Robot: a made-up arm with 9 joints.
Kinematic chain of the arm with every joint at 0, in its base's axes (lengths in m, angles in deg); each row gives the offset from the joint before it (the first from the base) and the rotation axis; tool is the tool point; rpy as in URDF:
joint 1: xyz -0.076 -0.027 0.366 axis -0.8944 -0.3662 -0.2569
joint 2: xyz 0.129 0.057 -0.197 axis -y
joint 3: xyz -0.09 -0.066 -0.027 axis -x
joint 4: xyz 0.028 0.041 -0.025 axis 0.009 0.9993 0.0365
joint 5: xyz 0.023 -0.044 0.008 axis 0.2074 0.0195 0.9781
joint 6: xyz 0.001 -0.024 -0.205 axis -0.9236 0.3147 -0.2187
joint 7: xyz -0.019 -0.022 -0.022 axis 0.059 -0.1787 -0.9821
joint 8: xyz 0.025 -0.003 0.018 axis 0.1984 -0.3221 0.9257
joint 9: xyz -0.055 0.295 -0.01 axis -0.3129 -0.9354 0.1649
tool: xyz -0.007 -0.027 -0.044 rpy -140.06 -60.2 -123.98
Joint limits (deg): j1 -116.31..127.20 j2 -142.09..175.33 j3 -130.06..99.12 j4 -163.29..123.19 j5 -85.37..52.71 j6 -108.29..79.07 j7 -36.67..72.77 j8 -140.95..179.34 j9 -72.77..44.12
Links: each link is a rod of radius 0.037 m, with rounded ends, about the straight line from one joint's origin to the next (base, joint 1, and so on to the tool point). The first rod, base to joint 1, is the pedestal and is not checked.
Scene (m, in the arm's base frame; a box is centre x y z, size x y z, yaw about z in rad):
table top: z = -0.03
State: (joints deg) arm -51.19 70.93 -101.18 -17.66 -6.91 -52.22 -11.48 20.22 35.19
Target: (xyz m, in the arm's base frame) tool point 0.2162 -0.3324 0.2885
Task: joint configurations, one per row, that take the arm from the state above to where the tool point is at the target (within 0.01 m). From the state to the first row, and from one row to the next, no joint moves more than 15 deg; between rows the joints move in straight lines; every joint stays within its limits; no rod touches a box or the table.
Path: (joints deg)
1: -38.88 66.99 -103.00 -30.32 -10.24 -47.68 -4.25 10.95 35.02
2: -26.58 63.05 -104.82 -42.98 -13.56 -43.15 2.98 1.67 34.85
3: -14.27 59.11 -106.63 -55.65 -16.89 -38.61 10.21 -7.60 34.69
4: -1.97 55.17 -108.45 -68.31 -20.22 -34.08 17.44 -16.87 34.52
5: 10.34 51.23 -110.27 -80.97 -23.55 -29.54 24.67 -26.15 34.35
6: 22.64 47.29 -112.09 -93.63 -26.87 -25.01 31.90 -35.42 34.18

